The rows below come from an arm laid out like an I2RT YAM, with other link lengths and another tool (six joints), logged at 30 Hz.
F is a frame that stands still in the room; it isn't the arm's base.
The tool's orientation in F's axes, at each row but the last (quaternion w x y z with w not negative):
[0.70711, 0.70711, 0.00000, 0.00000]
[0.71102, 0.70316, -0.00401, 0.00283]
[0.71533, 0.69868, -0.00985, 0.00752]
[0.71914, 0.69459, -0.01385, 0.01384]
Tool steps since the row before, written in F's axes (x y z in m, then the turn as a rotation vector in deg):
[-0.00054, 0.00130, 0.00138, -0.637, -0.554, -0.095]
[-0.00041, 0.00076, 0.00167, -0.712, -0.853, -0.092]
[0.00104, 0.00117, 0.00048, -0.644, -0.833, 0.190]
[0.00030, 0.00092, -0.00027, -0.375, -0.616, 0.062]
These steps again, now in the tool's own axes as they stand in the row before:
[-0.00054, 0.00138, -0.00130, -0.637, -0.095, 0.554]
[-0.00040, 0.00168, -0.00074, -0.711, -0.095, 0.853]
[0.00105, 0.00048, -0.00116, -0.637, 0.186, 0.840]
[0.00029, -0.00025, -0.00093, -0.373, 0.055, 0.618]

